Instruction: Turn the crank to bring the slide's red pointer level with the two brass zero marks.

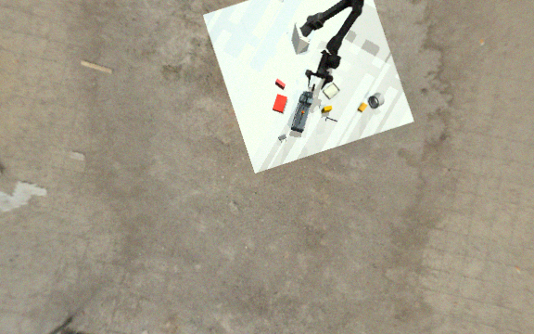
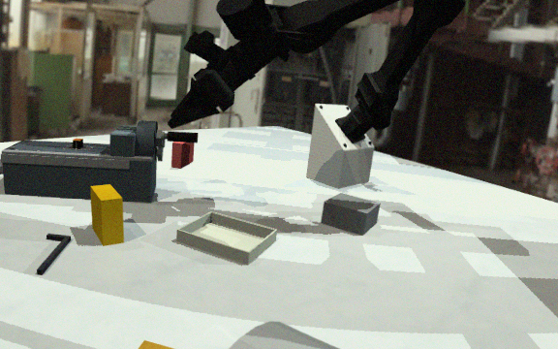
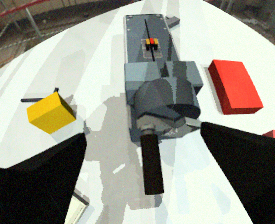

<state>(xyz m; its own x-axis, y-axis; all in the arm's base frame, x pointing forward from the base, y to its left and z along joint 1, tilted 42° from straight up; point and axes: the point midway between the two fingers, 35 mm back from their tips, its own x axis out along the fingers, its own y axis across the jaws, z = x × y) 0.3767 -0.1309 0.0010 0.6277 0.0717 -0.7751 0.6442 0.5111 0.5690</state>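
Now: the dark crank handle 20 mm behind my gripper tip, 10 mm to the left of it and 20 mm below it. Also, from my gripper tip: red pointer (100 mm ahead, 130 mm to the right, 50 mm below); shallow grey tray (30 mm ahead, 170 mm to the left, 130 mm below); yellow block (150 mm ahead, 60 mm to the left, 100 mm below).
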